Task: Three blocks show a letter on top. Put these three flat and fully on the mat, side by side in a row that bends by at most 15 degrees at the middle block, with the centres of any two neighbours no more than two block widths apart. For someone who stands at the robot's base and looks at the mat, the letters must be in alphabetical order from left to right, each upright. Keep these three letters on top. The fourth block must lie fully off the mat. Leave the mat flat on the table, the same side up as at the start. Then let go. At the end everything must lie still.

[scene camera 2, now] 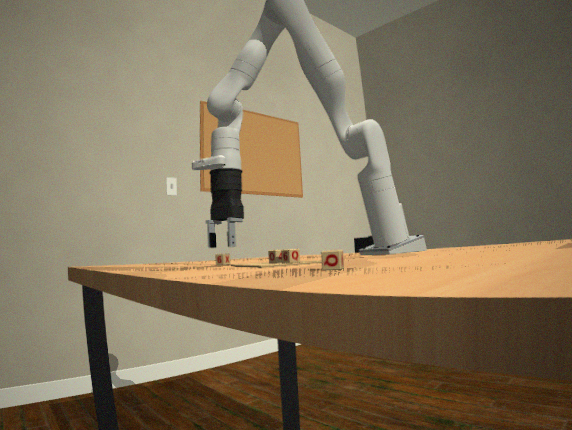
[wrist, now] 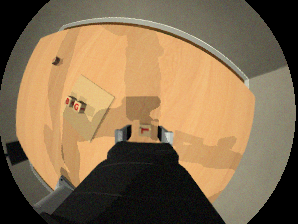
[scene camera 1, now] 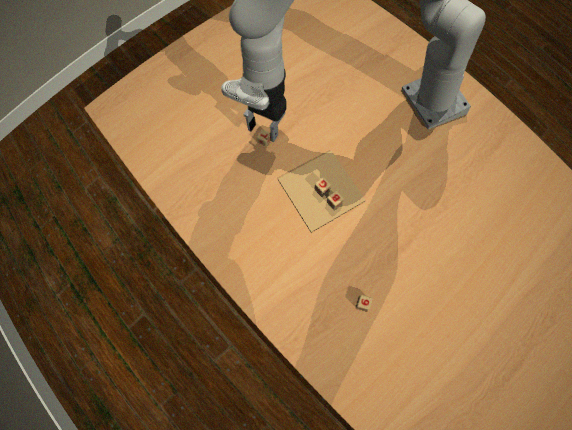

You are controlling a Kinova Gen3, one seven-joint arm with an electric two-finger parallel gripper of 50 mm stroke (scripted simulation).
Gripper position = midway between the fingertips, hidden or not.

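My gripper [scene camera 2: 221, 247] is there to see, and I find it again in the wrist view, my gripper [wrist: 144, 130], as well as in scene camera 1, my gripper [scene camera 1: 263, 132]. I also see a tan mat [wrist: 97, 100].
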